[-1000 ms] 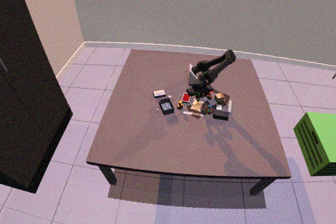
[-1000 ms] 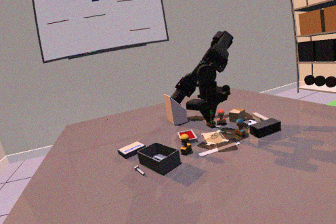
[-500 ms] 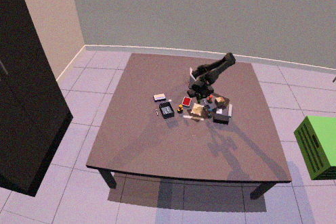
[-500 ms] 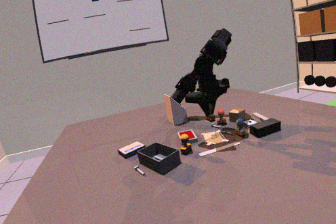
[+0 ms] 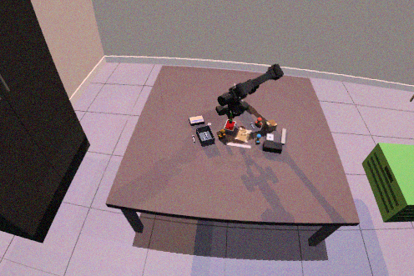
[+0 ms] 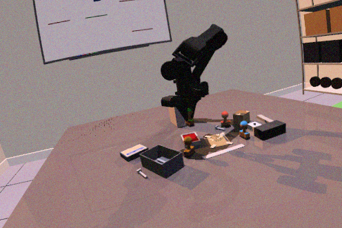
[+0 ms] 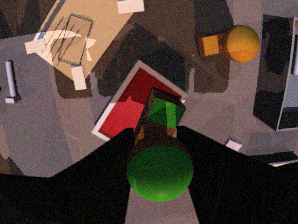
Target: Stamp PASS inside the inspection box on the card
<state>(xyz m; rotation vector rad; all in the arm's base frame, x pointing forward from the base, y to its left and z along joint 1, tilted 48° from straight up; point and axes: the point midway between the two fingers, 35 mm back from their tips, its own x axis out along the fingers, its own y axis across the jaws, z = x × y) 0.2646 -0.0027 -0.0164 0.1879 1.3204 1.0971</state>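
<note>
Right now the red ink pad is 90 mm below my gripper tip and 20 mm behind it. Round my gripper tip: yellow-knobbed stamp (80 mm below, 80 mm ahead, 30 mm to the right); then cream card (100 mm below, 90 mm to the left, 20 mm ahead); then green-knobbed stamp (right at my gripper tip).
</note>
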